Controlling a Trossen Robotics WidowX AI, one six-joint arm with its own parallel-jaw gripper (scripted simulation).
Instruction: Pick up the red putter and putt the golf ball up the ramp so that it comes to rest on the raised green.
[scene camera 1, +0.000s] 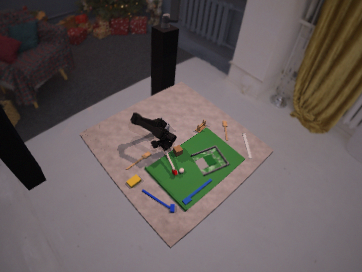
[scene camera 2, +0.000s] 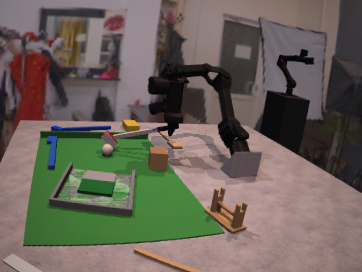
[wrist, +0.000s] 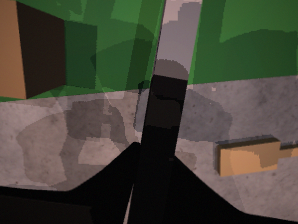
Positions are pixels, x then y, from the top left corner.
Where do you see my gripper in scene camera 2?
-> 169, 135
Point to a small wooden fence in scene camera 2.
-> At 233, 224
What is my gripper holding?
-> A red putter.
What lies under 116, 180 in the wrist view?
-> My gripper.
